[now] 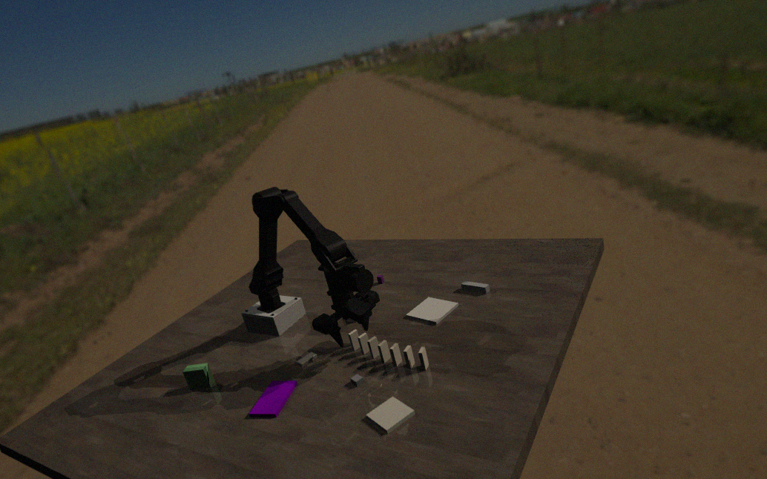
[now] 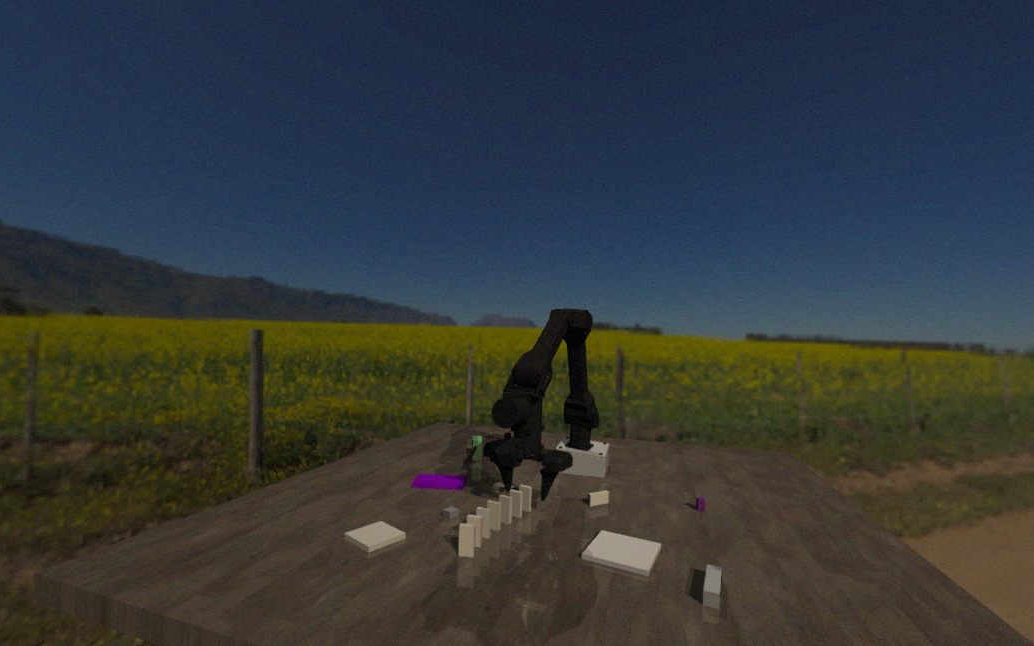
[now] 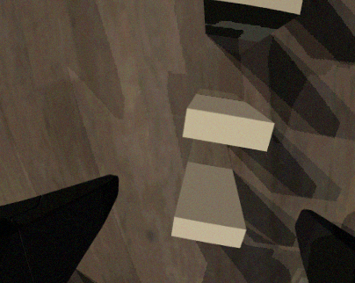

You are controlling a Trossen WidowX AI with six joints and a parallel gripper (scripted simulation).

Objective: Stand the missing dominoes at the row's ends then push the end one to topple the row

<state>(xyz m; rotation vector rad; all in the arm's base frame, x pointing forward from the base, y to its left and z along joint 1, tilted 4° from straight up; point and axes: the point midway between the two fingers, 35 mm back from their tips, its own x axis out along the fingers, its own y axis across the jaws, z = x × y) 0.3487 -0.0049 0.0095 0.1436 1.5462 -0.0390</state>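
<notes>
My gripper tip is now 25 cm to the left of the purple flat tile, 5 cm past it and 3 cm above it. The rest, counted from my gripper tip: small purple cube: 33 cm to the left, 19 cm behind, 2 cm below; then white flat plate: 22 cm to the left, 9 cm ahead, 3 cm below; then small grey cube: 11 cm to the right, 11 cm ahead, 2 cm below.
</notes>
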